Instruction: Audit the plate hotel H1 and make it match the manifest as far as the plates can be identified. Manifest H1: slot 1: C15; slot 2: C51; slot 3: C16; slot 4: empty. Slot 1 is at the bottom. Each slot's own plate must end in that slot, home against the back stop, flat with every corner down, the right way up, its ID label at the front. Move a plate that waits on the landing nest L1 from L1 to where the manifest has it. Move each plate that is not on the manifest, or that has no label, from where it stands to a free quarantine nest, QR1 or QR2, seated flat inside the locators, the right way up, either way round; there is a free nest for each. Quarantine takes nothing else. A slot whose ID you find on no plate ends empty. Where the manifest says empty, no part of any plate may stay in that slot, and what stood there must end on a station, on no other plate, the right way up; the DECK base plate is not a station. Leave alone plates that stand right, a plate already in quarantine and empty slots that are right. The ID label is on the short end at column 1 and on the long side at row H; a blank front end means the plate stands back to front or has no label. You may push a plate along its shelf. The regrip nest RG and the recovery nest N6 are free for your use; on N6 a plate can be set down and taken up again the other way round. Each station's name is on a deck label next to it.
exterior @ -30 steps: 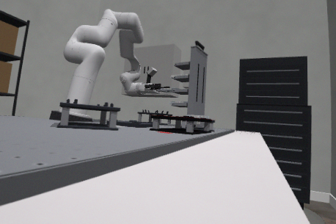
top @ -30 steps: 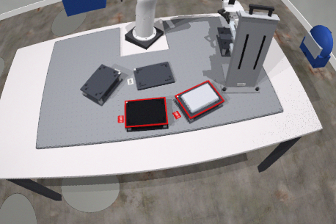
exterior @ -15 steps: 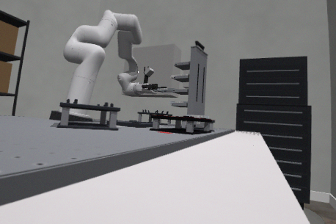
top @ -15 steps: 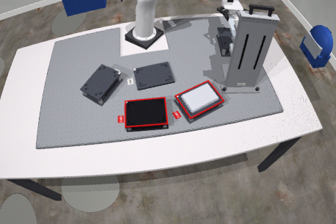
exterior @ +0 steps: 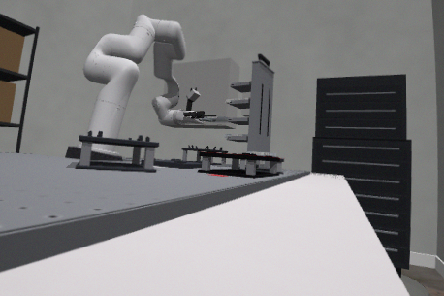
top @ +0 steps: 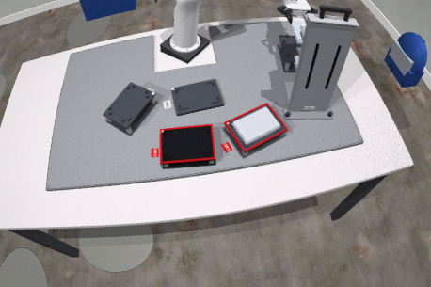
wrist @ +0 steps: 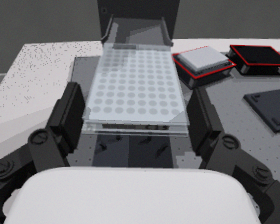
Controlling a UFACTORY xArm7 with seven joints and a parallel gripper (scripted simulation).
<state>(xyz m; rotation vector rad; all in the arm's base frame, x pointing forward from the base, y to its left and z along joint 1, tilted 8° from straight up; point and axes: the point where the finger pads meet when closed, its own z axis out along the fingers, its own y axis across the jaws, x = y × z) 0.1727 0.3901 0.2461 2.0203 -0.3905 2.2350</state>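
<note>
Right now the RG label is 210 mm below my hand, 110 mm behind it and 30 mm to the left of it. The rest, counted from my hand: H1 label (210 mm below, 140 mm ahead, 60 mm to the left); white plate (290 mm ahead, 280 mm to the right, 160 mm below); plate labelled C16 (170 mm ahead, 50 mm above, 40 mm to the right).
</note>
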